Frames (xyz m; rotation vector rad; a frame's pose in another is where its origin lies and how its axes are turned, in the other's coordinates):
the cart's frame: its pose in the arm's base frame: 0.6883 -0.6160 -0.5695 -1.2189 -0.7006 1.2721
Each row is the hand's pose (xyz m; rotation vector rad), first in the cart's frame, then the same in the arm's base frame.
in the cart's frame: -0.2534 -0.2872 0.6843 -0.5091 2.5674 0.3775
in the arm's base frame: 0.0946 -0.6235 -0.0573 -2.1520 1.2114 -0.9041
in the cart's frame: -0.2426 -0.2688 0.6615 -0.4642 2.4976 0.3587
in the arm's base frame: 0.1120 -0.6223 -0.0831 -2.1384 1.1642 -0.8209
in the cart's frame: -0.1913 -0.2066 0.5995 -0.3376 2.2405 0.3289
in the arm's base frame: 0.1606 -0.5997 -0.1696 -2.1042 1.0043 -0.5244
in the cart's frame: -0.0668 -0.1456 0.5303 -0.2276 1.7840 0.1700
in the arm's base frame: 0.2326 -0.5095 -0.2730 -1.9955 0.6071 -0.1310
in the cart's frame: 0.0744 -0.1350 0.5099 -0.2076 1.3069 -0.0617
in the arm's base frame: 0.2799 -0.3827 -0.3194 -1.8259 0.1150 0.1555
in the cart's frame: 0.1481 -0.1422 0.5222 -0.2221 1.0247 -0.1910
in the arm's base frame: 0.2875 -0.3083 -0.3255 -1.7093 -0.1796 0.2949
